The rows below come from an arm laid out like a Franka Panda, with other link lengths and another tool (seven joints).
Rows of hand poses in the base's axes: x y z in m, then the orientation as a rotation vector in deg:
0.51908, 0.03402, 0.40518, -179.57, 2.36, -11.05
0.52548, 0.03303, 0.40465, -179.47, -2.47, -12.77
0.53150, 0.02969, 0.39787, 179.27, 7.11, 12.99
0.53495, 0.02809, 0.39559, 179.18, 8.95, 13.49
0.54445, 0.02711, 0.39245, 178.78, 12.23, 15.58
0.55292, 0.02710, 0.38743, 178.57, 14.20, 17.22
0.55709, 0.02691, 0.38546, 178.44, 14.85, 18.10
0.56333, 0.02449, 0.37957, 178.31, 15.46, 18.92
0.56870, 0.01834, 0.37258, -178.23, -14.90, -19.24
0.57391, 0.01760, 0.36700, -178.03, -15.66, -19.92
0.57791, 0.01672, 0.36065, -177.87, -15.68, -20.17
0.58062, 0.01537, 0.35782, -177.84, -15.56, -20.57
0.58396, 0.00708, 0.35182, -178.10, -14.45, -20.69
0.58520, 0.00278, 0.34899, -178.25, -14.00, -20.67
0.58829, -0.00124, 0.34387, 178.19, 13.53, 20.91
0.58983, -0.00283, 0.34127, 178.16, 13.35, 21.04
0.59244, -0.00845, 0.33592, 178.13, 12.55, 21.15
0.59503, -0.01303, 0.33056, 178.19, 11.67, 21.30
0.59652, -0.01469, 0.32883, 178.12, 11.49, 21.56
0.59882, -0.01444, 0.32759, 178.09, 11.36, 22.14
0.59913, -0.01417, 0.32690, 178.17, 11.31, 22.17
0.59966, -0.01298, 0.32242, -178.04, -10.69, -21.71
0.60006, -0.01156, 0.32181, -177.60, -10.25, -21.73
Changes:
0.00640, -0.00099, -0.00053, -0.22, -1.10, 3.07
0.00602, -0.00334, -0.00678, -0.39, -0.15, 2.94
0.00345, -0.00160, -0.00228, -0.04, -0.32, 1.17
0.00950, -0.00098, -0.00314, -0.13, -1.35, 2.09
0.00847, -0.00001, -0.00502, 0.05, -1.04, 1.26
0.00417, -0.00019, -0.00197, 0.01, -0.56, 0.42
0.00624, -0.00242, -0.00589, 0.01, -0.53, 0.39
0.00537, -0.00615, -0.00699, 0.19, -0.20, -0.33
0.00521, -0.00074, -0.00558, 0.04, -0.44, 0.50
0.00400, -0.00088, -0.00635, 0.14, -0.16, 0.04
0.00271, -0.00135, -0.00283, 0.03, -0.25, -0.08
0.00334, -0.00829, -0.00600, -0.09, -0.07, -0.73
0.00124, -0.00430, -0.00283, -0.08, 0.02, -0.30
0.00309, -0.00402, -0.00512, -0.04, -0.16, -0.30
0.00154, -0.00159, -0.00260, -0.01, -0.09, -0.12
0.00261, -0.00562, -0.00535, -0.01, -0.08, -0.51
0.00259, -0.00458, -0.00536, 0.09, -0.09, -0.56
0.00149, -0.00166, -0.00173, -0.03, -0.17, -0.12
0.00230, 0.00025, -0.00124, 0.07, -0.37, -0.08
0.00031, 0.00027, -0.00069, 0.08, -0.01, -0.02
0.00053, 0.00119, -0.00448, 0.45, 0.31, -0.33
0.00040, 0.00142, -0.00061, 0.49, -0.02, -0.21

